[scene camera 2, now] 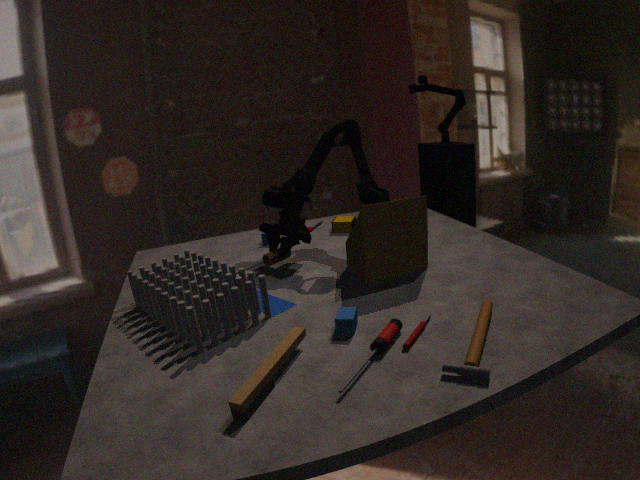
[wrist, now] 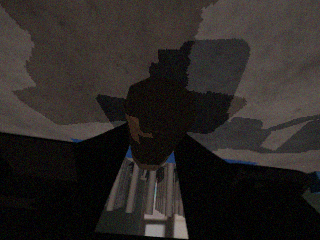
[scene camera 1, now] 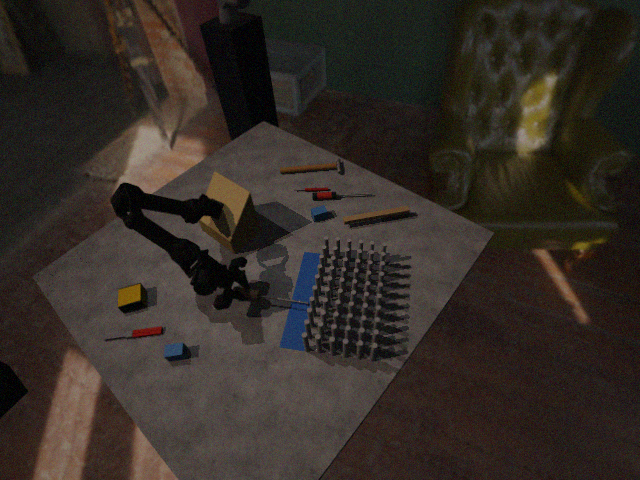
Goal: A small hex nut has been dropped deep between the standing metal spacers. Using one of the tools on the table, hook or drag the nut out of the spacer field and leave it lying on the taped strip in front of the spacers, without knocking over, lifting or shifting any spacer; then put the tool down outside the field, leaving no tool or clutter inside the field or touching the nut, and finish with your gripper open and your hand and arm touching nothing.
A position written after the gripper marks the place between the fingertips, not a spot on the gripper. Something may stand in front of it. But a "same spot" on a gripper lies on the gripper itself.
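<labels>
You can see the gripper in the wrist view, in scene camera 2 and also in scene camera 1 [248,295]. And there's one spot on the gripper that is the same in both of these: [scene camera 2: 273,238] and [wrist: 98,205].
</labels>
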